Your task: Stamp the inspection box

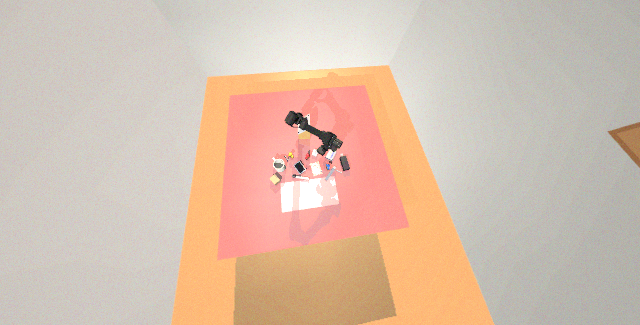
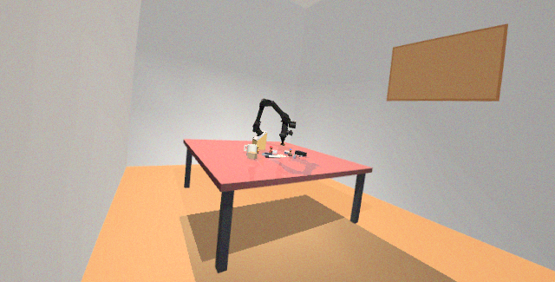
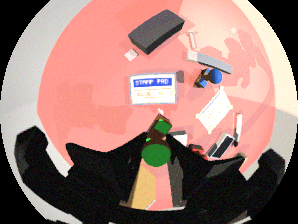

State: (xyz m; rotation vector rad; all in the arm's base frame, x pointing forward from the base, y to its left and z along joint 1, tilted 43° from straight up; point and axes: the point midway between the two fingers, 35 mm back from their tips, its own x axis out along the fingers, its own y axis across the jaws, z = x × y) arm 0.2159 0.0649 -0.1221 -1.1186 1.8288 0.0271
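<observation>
My gripper tip is 30 mm short of the ink pad, 50 mm to the right of it and 80 mm above it. The rest, counted from my gripper tip: green-topped stamp: right at my gripper tip; blue-knobbed stamp: 130 mm ahead, 70 mm below; grey block: 80 mm to the right, 80 mm below.
</observation>
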